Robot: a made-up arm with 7 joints. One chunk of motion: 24 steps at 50 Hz.
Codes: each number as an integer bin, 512 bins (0 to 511) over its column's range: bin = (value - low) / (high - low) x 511, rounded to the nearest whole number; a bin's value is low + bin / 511 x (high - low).
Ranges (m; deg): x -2..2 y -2..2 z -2..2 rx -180..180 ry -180..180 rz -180..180
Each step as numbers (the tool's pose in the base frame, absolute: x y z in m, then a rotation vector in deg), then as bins.
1 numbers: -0.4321 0.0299 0.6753 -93.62 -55.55 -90.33
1 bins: 200 259 342 123 177 127
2 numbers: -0.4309 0.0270 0.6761 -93.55 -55.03 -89.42
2 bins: 200 259 342 123 177 129
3 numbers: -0.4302 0.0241 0.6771 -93.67 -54.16 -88.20
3 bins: 201 259 342 123 179 130
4 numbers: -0.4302 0.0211 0.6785 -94.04 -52.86 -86.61
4 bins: 201 258 342 122 180 133
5 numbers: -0.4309 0.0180 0.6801 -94.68 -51.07 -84.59
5 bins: 200 258 342 121 183 135
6 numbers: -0.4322 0.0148 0.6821 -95.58 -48.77 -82.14
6 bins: 200 257 343 120 186 139
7 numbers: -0.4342 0.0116 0.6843 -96.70 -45.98 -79.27
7 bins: 200 257 343 118 190 143
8 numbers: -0.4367 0.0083 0.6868 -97.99 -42.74 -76.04
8 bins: 200 257 343 116 195 148
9 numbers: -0.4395 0.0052 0.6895 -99.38 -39.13 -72.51
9 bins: 199 256 344 114 200 153
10 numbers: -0.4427 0.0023 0.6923 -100.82 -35.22 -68.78
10 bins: 199 256 344 112 206 158
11 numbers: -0.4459 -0.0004 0.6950 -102.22 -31.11 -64.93
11 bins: 199 255 344 110 211 163
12 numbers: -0.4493 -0.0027 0.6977 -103.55 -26.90 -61.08
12 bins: 198 255 345 109 217 169
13 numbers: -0.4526 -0.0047 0.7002 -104.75 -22.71 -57.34
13 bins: 198 255 345 107 223 174
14 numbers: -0.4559 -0.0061 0.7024 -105.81 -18.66 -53.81
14 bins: 197 255 345 105 229 179
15 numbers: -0.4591 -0.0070 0.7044 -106.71 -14.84 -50.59
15 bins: 197 255 345 104 234 184
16 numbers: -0.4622 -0.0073 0.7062 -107.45 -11.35 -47.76
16 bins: 196 255 346 103 239 188
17 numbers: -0.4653 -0.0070 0.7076 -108.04 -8.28 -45.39
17 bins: 196 255 346 102 244 191
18 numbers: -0.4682 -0.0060 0.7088 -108.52 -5.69 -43.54
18 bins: 196 255 346 101 247 194
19 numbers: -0.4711 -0.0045 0.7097 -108.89 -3.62 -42.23
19 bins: 195 255 346 101 250 196
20 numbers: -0.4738 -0.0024 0.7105 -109.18 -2.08 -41.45
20 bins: 195 255 346 101 253 197
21 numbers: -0.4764 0.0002 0.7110 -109.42 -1.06 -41.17
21 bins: 195 256 346 100 254 197
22 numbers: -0.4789 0.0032 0.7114 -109.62 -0.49 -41.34
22 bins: 194 256 346 100 255 197
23 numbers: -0.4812 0.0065 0.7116 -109.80 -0.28 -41.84
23 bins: 194 256 346 100 255 196
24 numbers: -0.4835 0.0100 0.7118 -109.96 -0.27 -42.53
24 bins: 194 257 346 99 255 195
